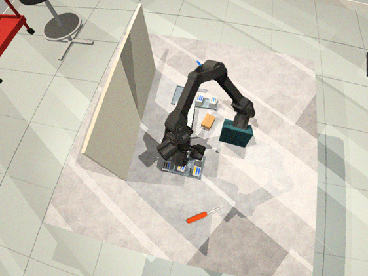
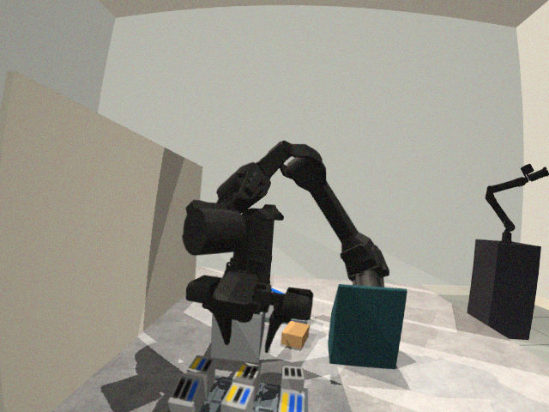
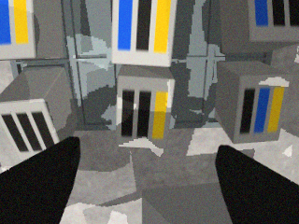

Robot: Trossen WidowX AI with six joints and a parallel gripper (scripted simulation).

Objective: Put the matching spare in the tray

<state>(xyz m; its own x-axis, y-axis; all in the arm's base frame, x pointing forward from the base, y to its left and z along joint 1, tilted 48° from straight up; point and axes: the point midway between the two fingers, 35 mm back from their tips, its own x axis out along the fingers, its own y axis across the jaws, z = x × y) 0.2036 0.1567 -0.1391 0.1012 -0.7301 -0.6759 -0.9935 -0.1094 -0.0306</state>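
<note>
My gripper tip is now 15 cm short of the flat grey-blue tray, 34 cm to the left of it and 9 cm above it. Also, from my gripper tip: tall beige panel 31 cm ahead, 13 cm to the right, 13 cm above; grey mounted unit 7 cm ahead, 17 cm to the right, 5 cm below; orange block 4 cm behind, 24 cm to the right, 8 cm below.
</note>
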